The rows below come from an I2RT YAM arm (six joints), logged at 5 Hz.
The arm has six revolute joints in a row. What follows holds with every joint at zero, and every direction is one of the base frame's. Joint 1 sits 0.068 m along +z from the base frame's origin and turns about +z. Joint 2 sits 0.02 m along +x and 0.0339 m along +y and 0.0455 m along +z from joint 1 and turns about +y. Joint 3 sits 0.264 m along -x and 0.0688 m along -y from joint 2 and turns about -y. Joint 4 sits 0.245 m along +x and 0.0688 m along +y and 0.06 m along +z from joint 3 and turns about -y. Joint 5 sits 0.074 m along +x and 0.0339 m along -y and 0.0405 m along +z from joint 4 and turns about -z. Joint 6 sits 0.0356 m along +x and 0.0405 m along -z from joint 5 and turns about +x. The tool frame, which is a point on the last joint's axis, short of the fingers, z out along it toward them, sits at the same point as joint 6; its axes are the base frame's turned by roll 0, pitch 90 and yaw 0 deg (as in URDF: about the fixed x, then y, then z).
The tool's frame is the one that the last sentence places.
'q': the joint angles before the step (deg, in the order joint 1, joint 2, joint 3, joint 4, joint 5, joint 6). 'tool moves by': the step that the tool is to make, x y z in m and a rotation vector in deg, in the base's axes. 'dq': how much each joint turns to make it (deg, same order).
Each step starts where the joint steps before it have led.
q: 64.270, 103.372, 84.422, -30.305, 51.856, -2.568
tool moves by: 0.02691, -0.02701, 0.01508, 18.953, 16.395, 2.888
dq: -7.059, -3.804, 0.020, -2.163, -24.239, 10.710
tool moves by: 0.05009, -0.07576, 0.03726, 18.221, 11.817, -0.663
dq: -15.629, -6.819, 0.000, -1.726, -25.224, 4.414
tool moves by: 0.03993, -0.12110, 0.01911, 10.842, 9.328, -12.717
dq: -22.162, -4.872, 0.004, -7.040, -16.458, 3.761
